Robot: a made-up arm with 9 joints. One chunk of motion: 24 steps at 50 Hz.
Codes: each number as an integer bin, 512 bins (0 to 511) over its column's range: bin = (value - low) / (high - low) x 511, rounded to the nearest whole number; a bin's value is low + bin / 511 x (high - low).
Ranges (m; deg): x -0.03..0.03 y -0.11..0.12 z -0.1..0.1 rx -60..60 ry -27..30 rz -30..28
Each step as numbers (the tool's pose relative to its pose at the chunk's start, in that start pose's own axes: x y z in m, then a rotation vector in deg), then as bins.
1 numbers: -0.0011 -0.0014 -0.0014 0.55 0.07 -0.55
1 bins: 246 241 252 258 243 259
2 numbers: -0.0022 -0.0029 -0.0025 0.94 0.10 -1.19
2 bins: 237 238 249 260 243 254
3 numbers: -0.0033 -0.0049 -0.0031 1.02 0.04 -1.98
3 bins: 227 234 248 260 242 247
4 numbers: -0.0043 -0.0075 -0.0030 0.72 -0.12 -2.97
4 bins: 219 228 248 259 241 238
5 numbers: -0.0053 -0.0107 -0.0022 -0.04 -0.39 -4.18
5 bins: 210 221 250 255 239 227
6 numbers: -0.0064 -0.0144 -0.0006 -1.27 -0.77 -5.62
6 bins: 201 212 254 250 235 215
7 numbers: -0.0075 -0.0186 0.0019 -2.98 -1.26 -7.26
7 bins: 192 203 260 243 231 200
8 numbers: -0.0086 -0.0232 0.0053 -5.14 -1.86 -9.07
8 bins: 182 193 269 234 225 184
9 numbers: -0.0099 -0.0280 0.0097 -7.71 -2.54 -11.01
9 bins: 171 182 280 223 219 167
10 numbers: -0.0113 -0.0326 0.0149 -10.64 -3.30 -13.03
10 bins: 159 172 294 210 212 150
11 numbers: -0.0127 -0.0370 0.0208 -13.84 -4.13 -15.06
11 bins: 147 162 309 197 205 132
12 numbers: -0.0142 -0.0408 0.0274 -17.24 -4.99 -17.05
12 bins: 135 154 326 182 197 114
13 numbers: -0.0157 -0.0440 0.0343 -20.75 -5.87 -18.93
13 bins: 122 147 343 167 189 98
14 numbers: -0.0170 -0.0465 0.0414 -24.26 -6.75 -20.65
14 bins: 111 141 361 152 182 82
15 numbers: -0.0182 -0.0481 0.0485 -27.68 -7.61 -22.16
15 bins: 100 138 379 138 174 69
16 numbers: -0.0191 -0.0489 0.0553 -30.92 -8.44 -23.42
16 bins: 93 136 397 124 166 58
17 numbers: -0.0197 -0.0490 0.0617 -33.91 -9.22 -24.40
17 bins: 88 136 413 111 159 49
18 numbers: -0.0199 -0.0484 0.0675 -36.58 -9.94 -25.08
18 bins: 86 137 428 100 153 43
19 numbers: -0.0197 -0.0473 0.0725 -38.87 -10.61 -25.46
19 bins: 88 139 441 90 147 40
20 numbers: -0.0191 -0.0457 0.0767 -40.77 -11.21 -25.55
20 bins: 93 143 451 82 142 39
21 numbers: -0.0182 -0.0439 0.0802 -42.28 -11.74 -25.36
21 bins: 100 147 460 75 137 41
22 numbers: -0.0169 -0.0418 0.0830 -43.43 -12.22 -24.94
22 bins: 112 152 468 71 133 45
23 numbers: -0.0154 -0.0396 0.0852 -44.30 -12.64 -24.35
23 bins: 124 156 473 67 129 50
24 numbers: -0.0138 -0.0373 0.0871 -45.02 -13.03 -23.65
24 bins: 138 162 478 64 125 56
